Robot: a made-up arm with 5 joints.
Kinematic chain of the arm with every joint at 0, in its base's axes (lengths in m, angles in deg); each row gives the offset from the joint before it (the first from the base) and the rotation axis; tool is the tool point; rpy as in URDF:
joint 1: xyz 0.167 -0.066 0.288 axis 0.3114 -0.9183 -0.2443
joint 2: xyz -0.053 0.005 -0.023 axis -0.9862 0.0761 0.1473
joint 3: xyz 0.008 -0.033 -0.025 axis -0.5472 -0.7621 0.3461
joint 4: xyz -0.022 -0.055 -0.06 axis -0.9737 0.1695 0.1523
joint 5: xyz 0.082 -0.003 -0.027 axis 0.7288 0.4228 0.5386
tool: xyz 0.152 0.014 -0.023 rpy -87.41 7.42 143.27
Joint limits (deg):
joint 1: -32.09..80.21
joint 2: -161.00..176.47
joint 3: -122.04..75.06
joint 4: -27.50..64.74
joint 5: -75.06..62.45
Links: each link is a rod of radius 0.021 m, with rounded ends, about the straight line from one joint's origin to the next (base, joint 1, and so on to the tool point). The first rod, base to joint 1, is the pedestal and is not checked.
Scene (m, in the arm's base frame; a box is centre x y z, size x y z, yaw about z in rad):
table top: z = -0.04
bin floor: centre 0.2 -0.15 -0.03 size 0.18 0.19 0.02 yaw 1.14
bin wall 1: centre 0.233 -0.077 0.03 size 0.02 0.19 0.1 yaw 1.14
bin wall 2: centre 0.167 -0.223 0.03 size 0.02 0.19 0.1 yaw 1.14
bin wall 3: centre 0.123 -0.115 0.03 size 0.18 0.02 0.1 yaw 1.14
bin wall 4: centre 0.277 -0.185 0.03 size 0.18 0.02 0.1 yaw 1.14
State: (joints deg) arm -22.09 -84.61 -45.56 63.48 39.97
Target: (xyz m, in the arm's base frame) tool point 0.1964 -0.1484 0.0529
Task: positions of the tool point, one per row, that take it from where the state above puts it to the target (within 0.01 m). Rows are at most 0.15 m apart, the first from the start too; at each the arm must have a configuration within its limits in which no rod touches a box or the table.
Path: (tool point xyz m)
1: 0.2283 0.1714 0.1830
2: 0.3099 0.0951 0.2100
3: 0.3381 -0.0023 0.2575
4: 0.3057 -0.0928 0.3041
5: 0.2275 -0.1497 0.3328
6: 0.2627 -0.0949 0.3374
7: 0.2853 -0.0428 0.3014
8: 0.2858 -0.0168 0.2381
9: 0.2668 -0.0305 0.1742
10: 0.2433 -0.0792 0.1374
11: 0.2343 -0.1401 0.1422
12: 0.2147 -0.1587 0.0966
13: 0.1964 -0.1484 0.0529

